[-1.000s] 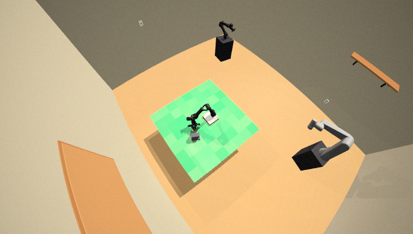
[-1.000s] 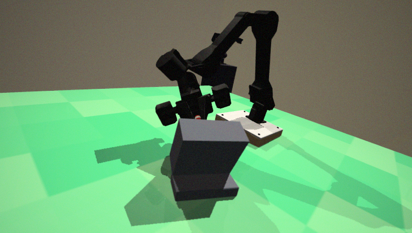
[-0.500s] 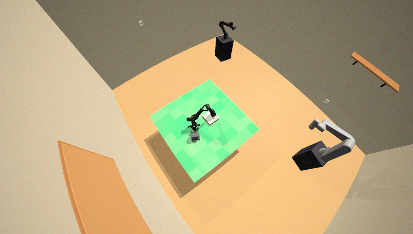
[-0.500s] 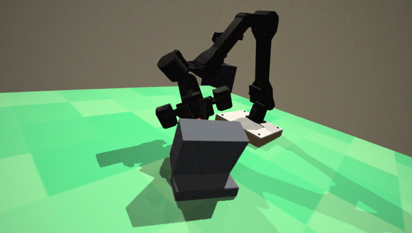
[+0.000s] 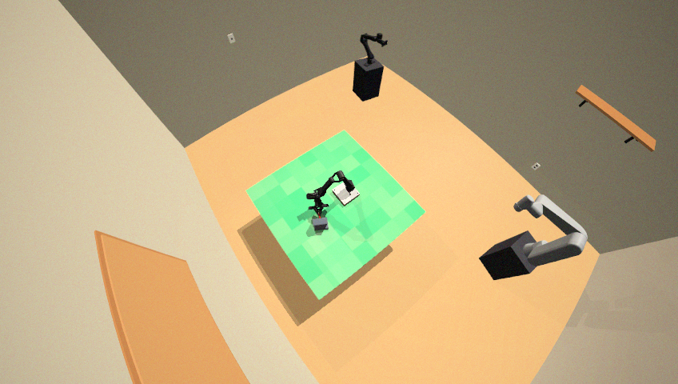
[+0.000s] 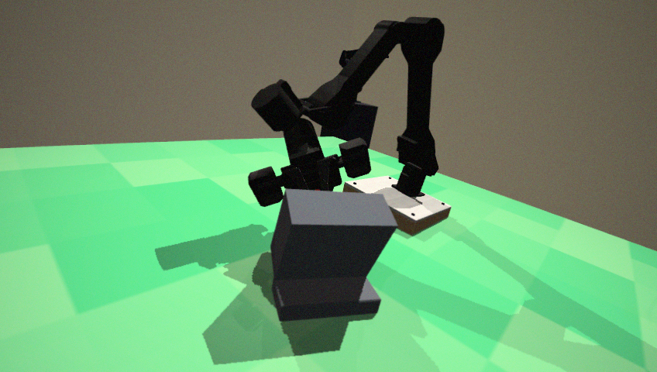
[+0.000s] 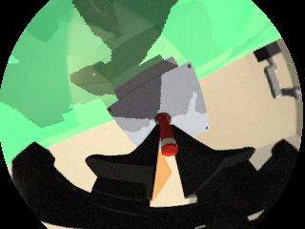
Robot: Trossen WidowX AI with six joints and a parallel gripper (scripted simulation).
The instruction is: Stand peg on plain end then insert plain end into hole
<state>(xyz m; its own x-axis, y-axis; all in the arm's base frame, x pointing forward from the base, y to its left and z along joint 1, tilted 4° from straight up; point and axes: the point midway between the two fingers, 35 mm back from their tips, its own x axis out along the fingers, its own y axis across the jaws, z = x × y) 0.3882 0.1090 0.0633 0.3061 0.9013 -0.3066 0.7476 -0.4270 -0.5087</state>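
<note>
Now: gripper tip 1 cm past the red peg and 1 cm to the left of it. From my gripper tip the other things lie so: sloped panel 1 cm ahead, 4 cm to the left, 2 cm below.
</note>
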